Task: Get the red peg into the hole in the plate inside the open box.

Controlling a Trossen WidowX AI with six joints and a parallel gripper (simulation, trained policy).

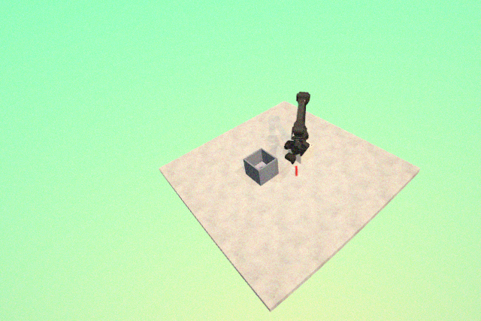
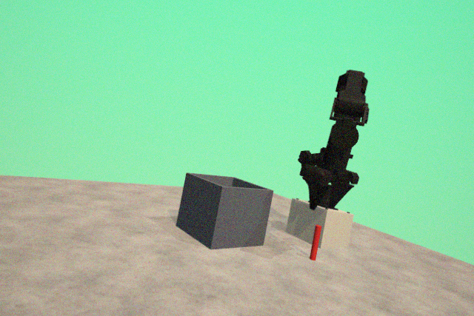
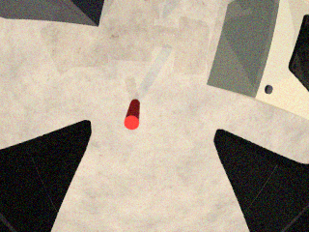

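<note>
The red peg is 8 cm below my gripper tip, 1 cm to the left of it and 1 cm ahead of it.
</note>
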